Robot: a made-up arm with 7 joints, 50 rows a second.
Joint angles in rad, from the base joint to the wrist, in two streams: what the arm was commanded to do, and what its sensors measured. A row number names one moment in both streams.
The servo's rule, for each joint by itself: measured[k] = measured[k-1] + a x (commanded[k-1-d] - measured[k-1]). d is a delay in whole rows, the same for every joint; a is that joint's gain. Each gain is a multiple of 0.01, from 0.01 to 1. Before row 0 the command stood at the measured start. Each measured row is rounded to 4 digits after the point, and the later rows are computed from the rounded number. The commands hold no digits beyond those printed.
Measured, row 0:
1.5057 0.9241 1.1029 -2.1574 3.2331 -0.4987 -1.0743
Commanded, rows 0 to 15:
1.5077 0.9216 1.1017 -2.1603 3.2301 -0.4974 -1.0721
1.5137 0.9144 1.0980 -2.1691 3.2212 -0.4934 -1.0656
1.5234 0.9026 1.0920 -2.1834 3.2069 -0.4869 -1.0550
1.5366 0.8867 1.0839 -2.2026 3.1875 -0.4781 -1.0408
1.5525 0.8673 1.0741 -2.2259 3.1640 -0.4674 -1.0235
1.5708 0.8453 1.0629 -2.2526 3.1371 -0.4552 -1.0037
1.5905 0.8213 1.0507 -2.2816 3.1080 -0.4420 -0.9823
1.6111 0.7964 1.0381 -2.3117 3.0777 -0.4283 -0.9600
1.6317 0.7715 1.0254 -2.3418 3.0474 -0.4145 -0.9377
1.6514 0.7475 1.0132 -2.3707 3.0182 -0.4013 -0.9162
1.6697 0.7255 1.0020 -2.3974 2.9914 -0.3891 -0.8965
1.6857 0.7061 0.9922 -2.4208 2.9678 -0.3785 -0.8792
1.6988 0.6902 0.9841 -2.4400 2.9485 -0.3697 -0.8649
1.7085 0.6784 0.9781 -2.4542 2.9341 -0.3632 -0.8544
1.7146 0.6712 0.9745 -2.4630 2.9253 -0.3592 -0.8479
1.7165 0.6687 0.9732 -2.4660 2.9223 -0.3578 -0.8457
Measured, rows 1 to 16:
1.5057 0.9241 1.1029 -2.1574 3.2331 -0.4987 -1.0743
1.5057 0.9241 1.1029 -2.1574 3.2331 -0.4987 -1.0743
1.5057 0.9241 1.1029 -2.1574 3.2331 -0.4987 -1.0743
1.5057 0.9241 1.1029 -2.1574 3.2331 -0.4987 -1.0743
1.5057 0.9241 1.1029 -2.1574 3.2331 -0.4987 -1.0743
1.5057 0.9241 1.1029 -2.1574 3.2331 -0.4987 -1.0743
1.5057 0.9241 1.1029 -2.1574 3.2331 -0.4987 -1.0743
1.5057 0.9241 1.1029 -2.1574 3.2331 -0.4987 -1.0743
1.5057 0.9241 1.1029 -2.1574 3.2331 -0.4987 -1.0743
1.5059 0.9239 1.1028 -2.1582 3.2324 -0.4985 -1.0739
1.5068 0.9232 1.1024 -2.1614 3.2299 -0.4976 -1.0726
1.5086 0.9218 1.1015 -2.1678 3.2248 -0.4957 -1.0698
1.5117 0.9193 1.0999 -2.1779 3.2166 -0.4925 -1.0652
1.5162 0.9157 1.0976 -2.1918 3.2050 -0.4880 -1.0585
1.5222 0.9108 1.0945 -2.2094 3.1901 -0.4821 -1.0497
1.5297 0.9045 1.0906 -2.2303 3.1720 -0.4749 -1.0389
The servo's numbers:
d 9
a 0.11 0.07 0.09 0.29 0.22 0.18 0.16

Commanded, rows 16 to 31:
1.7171 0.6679 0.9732 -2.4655 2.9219 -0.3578 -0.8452
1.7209 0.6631 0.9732 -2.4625 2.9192 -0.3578 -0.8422
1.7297 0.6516 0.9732 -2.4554 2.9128 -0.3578 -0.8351
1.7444 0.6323 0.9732 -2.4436 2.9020 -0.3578 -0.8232
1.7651 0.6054 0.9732 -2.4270 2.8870 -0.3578 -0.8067
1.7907 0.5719 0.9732 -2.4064 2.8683 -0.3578 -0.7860
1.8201 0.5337 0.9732 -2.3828 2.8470 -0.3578 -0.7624
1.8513 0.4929 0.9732 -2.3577 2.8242 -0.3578 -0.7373
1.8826 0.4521 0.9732 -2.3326 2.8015 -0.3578 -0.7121
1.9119 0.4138 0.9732 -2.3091 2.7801 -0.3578 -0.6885
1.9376 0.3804 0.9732 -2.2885 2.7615 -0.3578 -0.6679
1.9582 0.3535 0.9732 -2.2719 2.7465 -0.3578 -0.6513
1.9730 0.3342 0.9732 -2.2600 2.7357 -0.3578 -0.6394
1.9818 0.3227 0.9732 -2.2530 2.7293 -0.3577 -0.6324
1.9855 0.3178 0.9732 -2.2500 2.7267 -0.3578 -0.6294
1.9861 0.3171 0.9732 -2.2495 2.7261 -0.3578 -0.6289
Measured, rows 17 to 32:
1.5387 0.8969 1.0859 -2.2539 3.1513 -0.4665 -1.0263
1.5489 0.8881 1.0805 -2.2794 3.1284 -0.4571 -1.0121
1.5602 0.8783 1.0744 -2.3059 3.1042 -0.4471 -0.9968
1.5722 0.8676 1.0679 -2.3324 3.0794 -0.4367 -0.9808
1.5847 0.8563 1.0611 -2.3580 3.0548 -0.4262 -0.9645
1.5973 0.8447 1.0542 -2.3818 3.0314 -0.4160 -0.9486
1.6095 0.8331 1.0474 -2.4028 3.0100 -0.4065 -0.9335
1.6211 0.8218 1.0408 -2.4203 2.9914 -0.3980 -0.9198
1.6316 0.8111 1.0347 -2.4336 2.9762 -0.3908 -0.9079
1.6410 0.8011 1.0292 -2.4429 2.9643 -0.3849 -0.8979
1.6498 0.7914 1.0242 -2.4486 2.9544 -0.3800 -0.8890
1.6586 0.7816 1.0196 -2.4506 2.9452 -0.3760 -0.8804
1.6680 0.7711 1.0154 -2.4486 2.9357 -0.3727 -0.8712
1.6787 0.7595 1.0116 -2.4423 2.9250 -0.3700 -0.8609
1.6910 0.7464 1.0081 -2.4319 2.9125 -0.3678 -0.8489
1.7052 0.7315 1.0050 -2.4177 2.8981 -0.3660 -0.8351

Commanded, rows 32 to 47:
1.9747 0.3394 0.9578 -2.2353 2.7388 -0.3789 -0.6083
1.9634 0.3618 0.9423 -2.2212 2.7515 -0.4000 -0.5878
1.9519 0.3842 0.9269 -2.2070 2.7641 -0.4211 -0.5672
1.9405 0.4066 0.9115 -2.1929 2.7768 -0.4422 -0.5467
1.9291 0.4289 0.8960 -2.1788 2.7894 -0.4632 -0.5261
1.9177 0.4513 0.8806 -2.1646 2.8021 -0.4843 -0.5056
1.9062 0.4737 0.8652 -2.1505 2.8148 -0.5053 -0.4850
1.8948 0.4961 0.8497 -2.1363 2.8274 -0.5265 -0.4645
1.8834 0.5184 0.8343 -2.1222 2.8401 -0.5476 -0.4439
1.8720 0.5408 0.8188 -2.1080 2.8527 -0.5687 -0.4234
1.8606 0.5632 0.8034 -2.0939 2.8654 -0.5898 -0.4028
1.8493 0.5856 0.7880 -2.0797 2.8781 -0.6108 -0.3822
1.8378 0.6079 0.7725 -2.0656 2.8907 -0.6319 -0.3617
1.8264 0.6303 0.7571 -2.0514 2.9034 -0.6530 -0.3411
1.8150 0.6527 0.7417 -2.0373 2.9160 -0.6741 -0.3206
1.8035 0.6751 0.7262 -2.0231 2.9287 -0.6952 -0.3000
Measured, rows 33 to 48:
1.7213 0.7148 1.0021 -2.4003 2.8818 -0.3645 -0.8195
1.7390 0.6964 0.9995 -2.3807 2.8641 -0.3633 -0.8023
1.7580 0.6766 0.9971 -2.3599 2.8456 -0.3623 -0.7841
1.7778 0.6559 0.9949 -2.3392 2.8271 -0.3615 -0.7655
1.7976 0.6347 0.9929 -2.3197 2.8094 -0.3608 -0.7472
1.8169 0.6137 0.9911 -2.3024 2.7932 -0.3603 -0.7300
1.8350 0.5933 0.9895 -2.2881 2.7791 -0.3598 -0.7144
1.8516 0.5740 0.9880 -2.2771 2.7676 -0.3594 -0.7008
1.8664 0.5560 0.9867 -2.2691 2.7585 -0.3591 -0.6893
1.8783 0.5408 0.9841 -2.2593 2.7542 -0.3627 -0.6763
1.8877 0.5283 0.9803 -2.2483 2.7536 -0.3694 -0.6621
1.8948 0.5182 0.9755 -2.2363 2.7559 -0.3787 -0.6469
1.8998 0.5104 0.9697 -2.2237 2.7605 -0.3901 -0.6309
1.9030 0.5047 0.9631 -2.2107 2.7669 -0.4033 -0.6141
1.9046 0.5010 0.9557 -2.1973 2.7746 -0.4179 -0.5967
1.9048 0.4991 0.9476 -2.1837 2.7834 -0.4336 -0.5788

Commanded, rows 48 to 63:
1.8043 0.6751 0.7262 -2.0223 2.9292 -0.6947 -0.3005
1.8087 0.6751 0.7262 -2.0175 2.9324 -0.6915 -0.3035
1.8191 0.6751 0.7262 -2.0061 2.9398 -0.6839 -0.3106
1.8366 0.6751 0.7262 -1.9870 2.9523 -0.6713 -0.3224
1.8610 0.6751 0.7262 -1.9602 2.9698 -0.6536 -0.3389
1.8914 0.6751 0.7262 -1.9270 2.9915 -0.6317 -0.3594
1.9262 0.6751 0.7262 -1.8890 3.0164 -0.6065 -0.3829
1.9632 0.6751 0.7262 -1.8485 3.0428 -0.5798 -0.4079
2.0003 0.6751 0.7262 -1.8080 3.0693 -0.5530 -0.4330
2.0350 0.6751 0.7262 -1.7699 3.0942 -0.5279 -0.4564
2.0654 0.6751 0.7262 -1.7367 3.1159 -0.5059 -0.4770
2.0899 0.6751 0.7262 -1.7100 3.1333 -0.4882 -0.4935
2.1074 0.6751 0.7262 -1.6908 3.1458 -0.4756 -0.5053
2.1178 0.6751 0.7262 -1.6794 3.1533 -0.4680 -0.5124
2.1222 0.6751 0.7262 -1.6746 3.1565 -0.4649 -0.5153
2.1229 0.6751 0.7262 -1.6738 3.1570 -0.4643 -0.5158
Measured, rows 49 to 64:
1.9037 0.4989 0.9388 -2.1700 2.7931 -0.4503 -0.5605
1.9015 0.5003 0.9294 -2.1561 2.8034 -0.4678 -0.5418
1.8983 0.5031 0.9194 -2.1422 2.8142 -0.4860 -0.5229
1.8942 0.5073 0.9090 -2.1282 2.8255 -0.5047 -0.5037
1.8893 0.5128 0.8981 -2.1141 2.8371 -0.5238 -0.4843
1.8836 0.5195 0.8868 -2.1000 2.8489 -0.5433 -0.4647
1.8773 0.5273 0.8751 -2.0859 2.8609 -0.5630 -0.4449
1.8704 0.5361 0.8631 -2.0718 2.8730 -0.5830 -0.4250
1.8630 0.5458 0.8508 -2.0577 2.8853 -0.6032 -0.4050
1.8565 0.5549 0.8396 -2.0474 2.8950 -0.6197 -0.3883
1.8512 0.5633 0.8294 -2.0387 2.9032 -0.6326 -0.3747
1.8477 0.5711 0.8201 -2.0292 2.9113 -0.6418 -0.3644
1.8465 0.5784 0.8116 -2.0170 2.9203 -0.6471 -0.3577
1.8481 0.5852 0.8039 -2.0005 2.9312 -0.6483 -0.3547
1.8529 0.5915 0.7969 -1.9792 2.9445 -0.6453 -0.3555
1.8610 0.5974 0.7905 -1.9530 2.9603 -0.6383 -0.3599

